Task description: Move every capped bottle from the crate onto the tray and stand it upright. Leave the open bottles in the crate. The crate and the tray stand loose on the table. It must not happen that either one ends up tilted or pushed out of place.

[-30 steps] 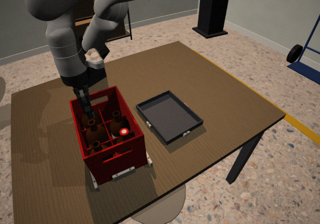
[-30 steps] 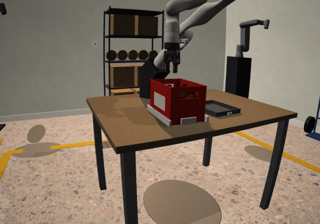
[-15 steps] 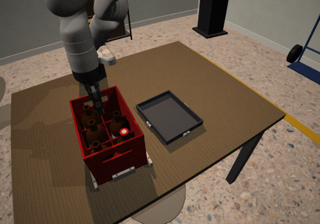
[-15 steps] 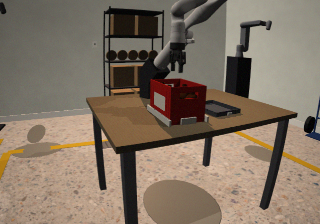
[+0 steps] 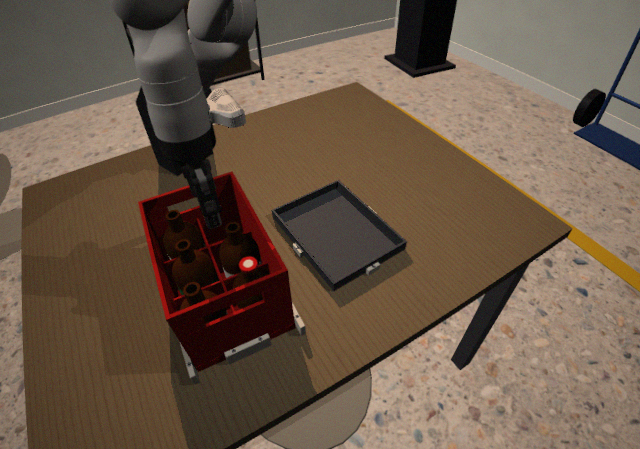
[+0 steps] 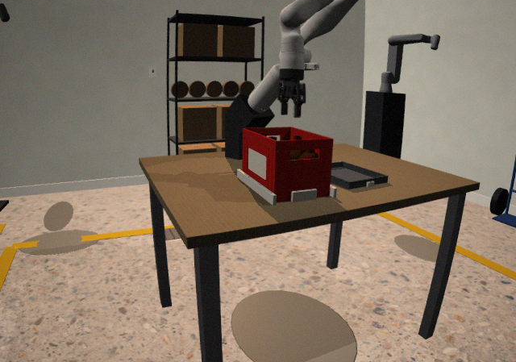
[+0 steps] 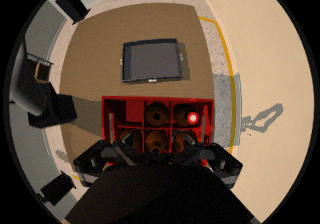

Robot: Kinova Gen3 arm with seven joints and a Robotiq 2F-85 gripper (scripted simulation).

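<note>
The glass bottle is 80 mm ahead of my hand, 30 mm to the left of it and 150 mm below it. Also, from my hand: red crate: 20 mm to the right, 150 mm below; dark grey tray: 50 mm behind, 250 mm to the left, 220 mm below.
</note>
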